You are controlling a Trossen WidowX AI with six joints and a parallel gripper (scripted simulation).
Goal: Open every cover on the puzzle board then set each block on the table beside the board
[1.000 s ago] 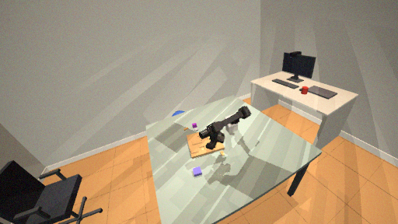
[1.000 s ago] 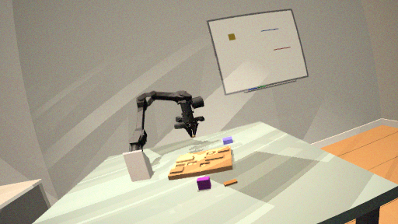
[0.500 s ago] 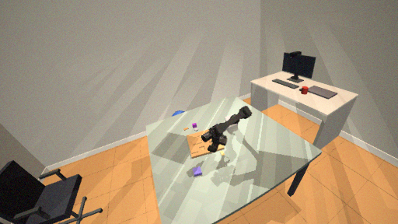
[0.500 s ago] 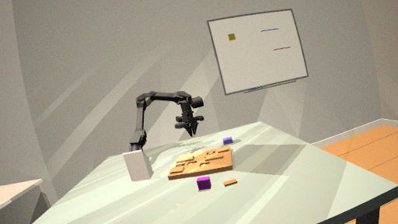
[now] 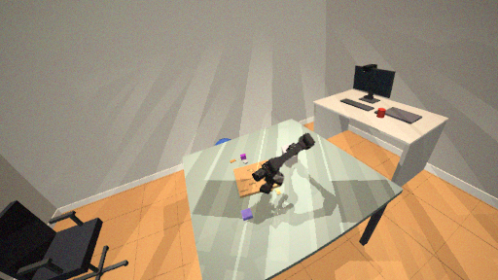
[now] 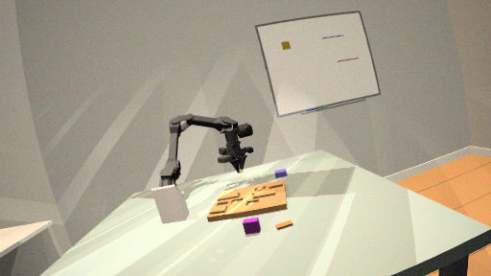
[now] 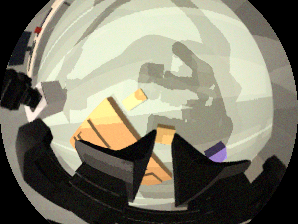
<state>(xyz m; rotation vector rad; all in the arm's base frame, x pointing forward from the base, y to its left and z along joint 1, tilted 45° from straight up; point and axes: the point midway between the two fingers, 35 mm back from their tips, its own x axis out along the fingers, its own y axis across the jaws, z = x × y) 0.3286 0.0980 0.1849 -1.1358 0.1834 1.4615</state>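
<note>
The small yellow piece is 60 mm behind my gripper tip, 20 mm to the right of it and 80 mm below it. The rest, counted from my gripper tip: wooden puzzle board (10 mm behind, 240 mm to the right, 60 mm below); then violet block (200 mm ahead, 20 mm to the left, 70 mm below).
</note>
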